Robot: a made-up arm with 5 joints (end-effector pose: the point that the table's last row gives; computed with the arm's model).
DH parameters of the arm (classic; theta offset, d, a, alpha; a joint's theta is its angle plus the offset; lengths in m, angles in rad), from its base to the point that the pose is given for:
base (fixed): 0 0 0.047 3.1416
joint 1: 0 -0.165 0.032 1.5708
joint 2: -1.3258 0 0.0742 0
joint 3: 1.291 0 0.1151 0
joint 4: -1.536 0.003 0 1.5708
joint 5: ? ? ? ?
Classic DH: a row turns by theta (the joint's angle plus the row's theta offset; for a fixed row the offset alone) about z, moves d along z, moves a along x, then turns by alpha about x.
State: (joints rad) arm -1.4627 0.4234 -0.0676 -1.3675 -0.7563
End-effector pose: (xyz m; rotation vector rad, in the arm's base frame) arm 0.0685 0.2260 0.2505 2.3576 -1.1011 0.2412
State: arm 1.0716 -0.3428 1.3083 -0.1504 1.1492
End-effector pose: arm 0.1190 -0.1258 0.0919 -0.6687 -0.3522 0.0275
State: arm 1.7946 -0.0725 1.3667 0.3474 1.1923
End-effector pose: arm 0.0333 -0.0735 0.0537 0.0717 0.0073 -0.6507
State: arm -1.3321 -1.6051 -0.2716 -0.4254 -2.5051
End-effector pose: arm 0.0136 -0.1247 0.3448 -2.3175 -0.9046 -0.5463
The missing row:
joint 5: -0.0487 -0.075 0 0
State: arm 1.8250 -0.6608 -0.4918 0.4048 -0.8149
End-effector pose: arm 0.0247 -0.0976 0.3906 -1.2603 -2.4166 -1.1591
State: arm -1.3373 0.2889 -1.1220 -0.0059 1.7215
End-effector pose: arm 0.0890 0.1897 0.3725 -0.4826 -2.8500 1.1051
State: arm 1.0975 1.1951 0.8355 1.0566 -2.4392
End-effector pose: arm 0.0420 0.0163 0.0657 1.2585 -1.5088 2.0238
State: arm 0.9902 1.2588 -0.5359 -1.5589 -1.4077
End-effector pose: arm 0.1840 -0.2034 0.1525 0.6291 -2.6498 -0.9856
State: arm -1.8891 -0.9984 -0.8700 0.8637 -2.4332
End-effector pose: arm 0.0492 -0.0162 0.3912 2.1171 1.4946 -0.2201
